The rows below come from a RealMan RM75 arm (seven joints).
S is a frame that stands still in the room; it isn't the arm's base.
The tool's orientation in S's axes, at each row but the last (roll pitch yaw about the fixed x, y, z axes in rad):
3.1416, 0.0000, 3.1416
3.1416, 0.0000, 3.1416
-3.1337, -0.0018, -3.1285
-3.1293, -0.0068, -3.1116
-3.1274, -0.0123, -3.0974
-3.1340, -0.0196, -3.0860
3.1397, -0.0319, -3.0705
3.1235, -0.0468, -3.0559
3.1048, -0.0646, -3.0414
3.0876, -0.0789, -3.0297
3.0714, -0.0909, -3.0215
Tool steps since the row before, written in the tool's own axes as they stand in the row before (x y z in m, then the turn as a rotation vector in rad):
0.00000, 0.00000, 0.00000, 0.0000, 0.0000, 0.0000
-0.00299, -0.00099, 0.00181, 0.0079, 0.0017, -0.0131
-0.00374, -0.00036, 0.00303, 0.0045, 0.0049, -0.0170
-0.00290, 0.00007, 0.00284, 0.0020, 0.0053, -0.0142
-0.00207, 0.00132, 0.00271, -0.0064, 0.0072, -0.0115
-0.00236, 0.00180, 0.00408, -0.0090, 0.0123, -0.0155
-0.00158, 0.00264, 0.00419, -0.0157, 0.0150, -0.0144
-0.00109, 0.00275, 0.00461, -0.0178, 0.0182, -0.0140
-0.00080, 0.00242, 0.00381, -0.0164, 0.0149, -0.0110
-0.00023, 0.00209, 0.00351, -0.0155, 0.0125, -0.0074
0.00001, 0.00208, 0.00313, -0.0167, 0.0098, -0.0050
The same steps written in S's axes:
0.00000, 0.00000, 0.00000, 0.0000, 0.0000, 0.0000
0.00299, -0.00099, -0.00181, -0.0079, 0.0017, 0.0131
0.00374, -0.00033, -0.00303, -0.0045, 0.0050, 0.0170
0.00288, 0.00012, -0.00286, -0.0021, 0.0054, 0.0141
0.00198, 0.00137, -0.00275, 0.0062, 0.0076, 0.0113
0.00218, 0.00189, -0.00414, 0.0086, 0.0129, 0.0152
0.00125, 0.00274, -0.00423, 0.0150, 0.0161, 0.0139
0.00063, 0.00290, -0.00461, 0.0168, 0.0195, 0.0135
0.00030, 0.00260, -0.00376, 0.0156, 0.0161, 0.0105
-0.00029, 0.00226, -0.00340, 0.0146, 0.0138, 0.0068
-0.00055, 0.00224, -0.00296, 0.0159, 0.0114, 0.0041

